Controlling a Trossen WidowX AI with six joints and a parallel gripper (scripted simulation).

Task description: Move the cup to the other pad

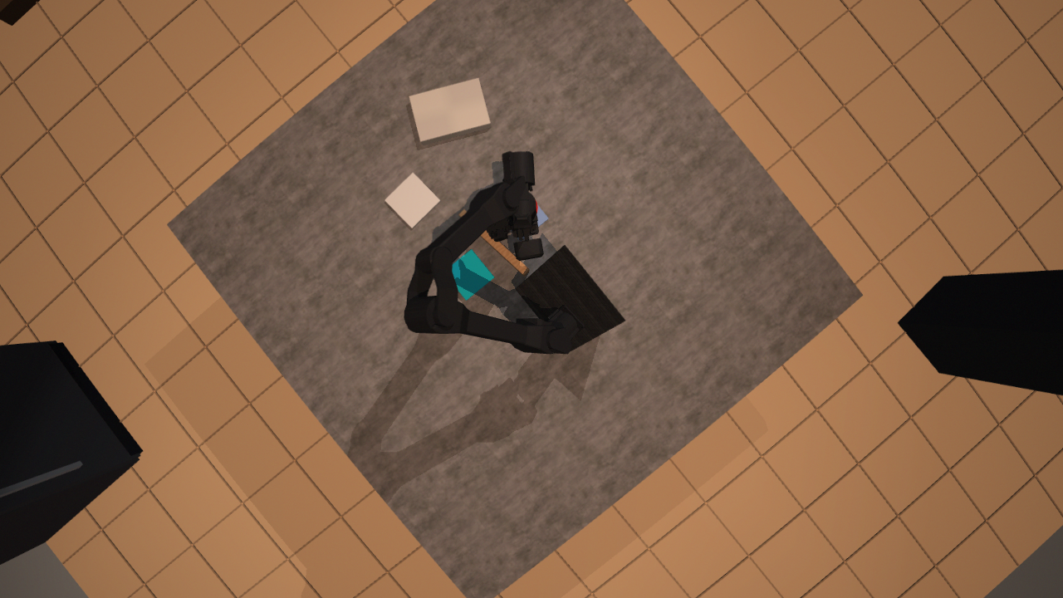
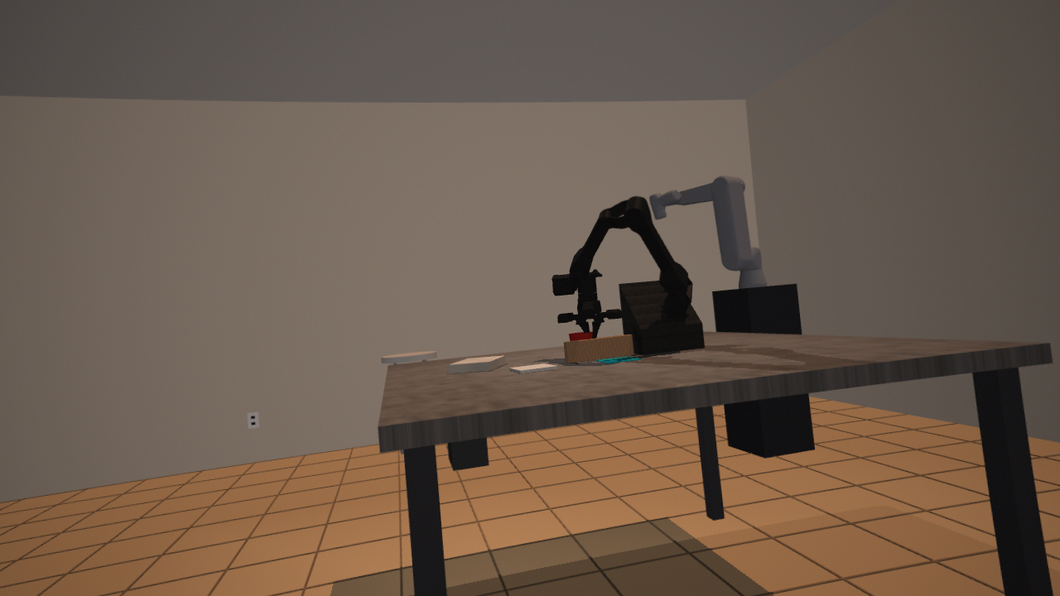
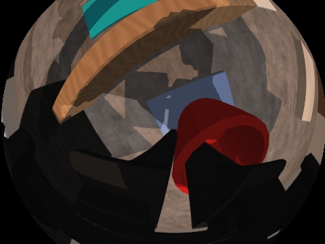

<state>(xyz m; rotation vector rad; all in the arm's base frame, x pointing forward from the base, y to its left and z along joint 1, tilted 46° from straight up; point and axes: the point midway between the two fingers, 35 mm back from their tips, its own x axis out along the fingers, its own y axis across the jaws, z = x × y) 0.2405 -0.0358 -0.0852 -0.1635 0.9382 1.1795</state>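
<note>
The grey-blue pad lies 40 mm below my gripper tip, 20 mm to the right of it and 20 mm ahead of it. Round my gripper tip: red cup (30 mm ahead, 20 mm to the right); cyan pad (180 mm to the left, 40 mm below); wooden bar (80 mm to the left, 20 mm below, 10 mm ahead).
</note>
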